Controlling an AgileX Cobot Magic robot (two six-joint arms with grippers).
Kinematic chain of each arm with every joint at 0, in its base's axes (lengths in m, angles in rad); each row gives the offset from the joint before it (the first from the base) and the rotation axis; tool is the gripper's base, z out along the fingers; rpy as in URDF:
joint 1: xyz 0 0 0.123 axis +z
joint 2: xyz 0 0 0 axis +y
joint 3: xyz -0.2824 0 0.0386 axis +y
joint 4: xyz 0.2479 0 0.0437 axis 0.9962 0 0.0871
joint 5: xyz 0 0 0 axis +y
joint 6: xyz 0.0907 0 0.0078 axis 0.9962 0 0.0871
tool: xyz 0 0 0 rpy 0 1.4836 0
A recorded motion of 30 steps. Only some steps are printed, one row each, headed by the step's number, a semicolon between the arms.
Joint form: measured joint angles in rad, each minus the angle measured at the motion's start. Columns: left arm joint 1, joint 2, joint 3, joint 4, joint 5, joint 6; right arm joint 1, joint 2, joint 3, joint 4, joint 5, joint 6.
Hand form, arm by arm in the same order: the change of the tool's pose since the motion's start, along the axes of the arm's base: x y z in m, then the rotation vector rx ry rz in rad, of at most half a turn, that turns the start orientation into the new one. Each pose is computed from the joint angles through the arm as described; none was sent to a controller.
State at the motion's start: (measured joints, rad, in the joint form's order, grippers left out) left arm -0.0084 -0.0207 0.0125 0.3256 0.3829 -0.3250; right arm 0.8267 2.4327 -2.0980 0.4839 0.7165 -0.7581
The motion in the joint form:
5: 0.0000 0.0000 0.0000 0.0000 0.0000 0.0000; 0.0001 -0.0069 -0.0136 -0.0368 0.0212 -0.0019
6: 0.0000 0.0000 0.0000 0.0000 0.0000 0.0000; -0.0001 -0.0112 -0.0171 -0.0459 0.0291 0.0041
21: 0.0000 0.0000 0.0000 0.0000 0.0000 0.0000; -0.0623 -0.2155 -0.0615 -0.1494 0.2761 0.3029
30: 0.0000 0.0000 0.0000 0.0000 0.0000 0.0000; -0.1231 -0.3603 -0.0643 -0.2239 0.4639 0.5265
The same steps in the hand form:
5: 0.0000 0.0000 0.0000 0.0000 0.0000 0.0000; 0.0005 -0.0014 0.0059 -0.0219 -0.0269 0.0194
6: 0.0000 0.0000 0.0000 0.0000 0.0000 0.0000; 0.0004 -0.0020 0.0087 -0.0258 -0.0296 0.0200
21: 0.0000 0.0000 0.0000 0.0000 0.0000 0.0000; -0.0008 -0.0513 0.1147 -0.0185 0.0745 -0.1679
30: 0.0000 0.0000 0.0000 0.0000 0.0000 0.0000; -0.0088 -0.1025 0.1746 -0.0468 0.1698 -0.3593

